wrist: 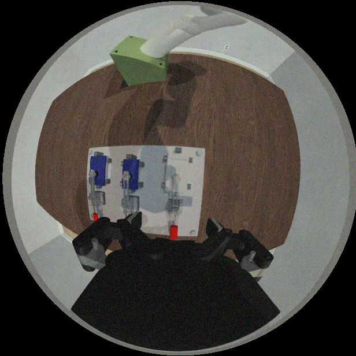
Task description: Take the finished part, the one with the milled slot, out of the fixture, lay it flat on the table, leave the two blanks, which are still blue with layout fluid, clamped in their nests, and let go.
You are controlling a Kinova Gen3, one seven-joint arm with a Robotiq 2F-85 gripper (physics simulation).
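The pale fixture plate [150,230] lies on the table in the wrist view. Two blue blanks [98,166] [131,167] sit in the left and middle nests, each with a clamp arm over it. In the right nest, a pale shape [179,169], seemingly the finished part, shows faintly between the small grey blocks; its outline and slot are hard to make out. The right clamp [174,202] reaches over that nest, its red handle [173,232] towards the gripper. My gripper [174,222] is open and empty, its fingers either side of that handle in the view; their height above it is unclear.
A green block-shaped base [142,67] with a pale arm-like tube [172,40] stands beyond the fixture on the brown wooden table [245,150]. The left clamp's red handle [95,217] shows beside the left finger. The middle clamp's handle is hidden. Shadows cross the table and plate.
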